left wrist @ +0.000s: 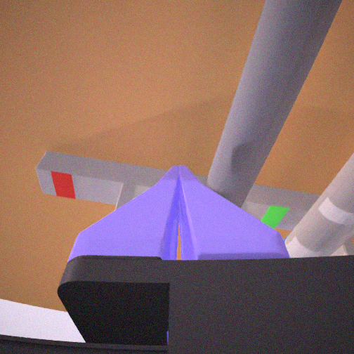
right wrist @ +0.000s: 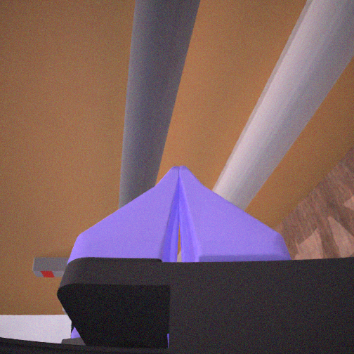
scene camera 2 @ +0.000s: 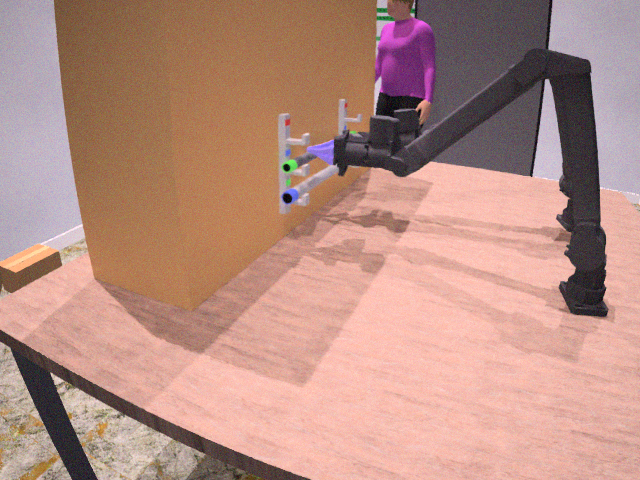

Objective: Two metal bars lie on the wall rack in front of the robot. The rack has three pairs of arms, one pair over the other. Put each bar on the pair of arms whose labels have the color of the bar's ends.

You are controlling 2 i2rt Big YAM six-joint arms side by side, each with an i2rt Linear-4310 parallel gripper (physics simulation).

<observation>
same spot on brown wall panel: (right wrist: pixel 71 71) = (scene camera 2: pixel 326 127)
</observation>
